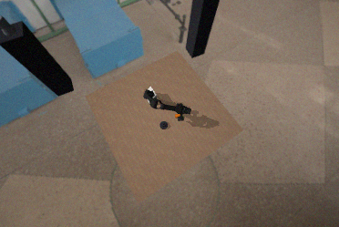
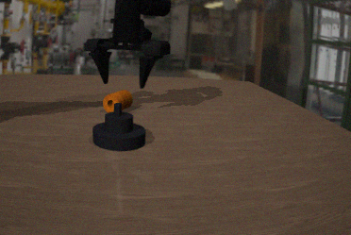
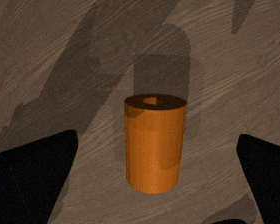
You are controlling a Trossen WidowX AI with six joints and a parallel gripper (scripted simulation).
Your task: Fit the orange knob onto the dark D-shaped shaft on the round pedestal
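Now: the orange knob 3 cm below my gripper tip, 2 cm to the right of it and 1 cm behind it. The rest, counted from my gripper tip: pedestal (20 cm to the right, 2 cm below, 2 cm ahead).
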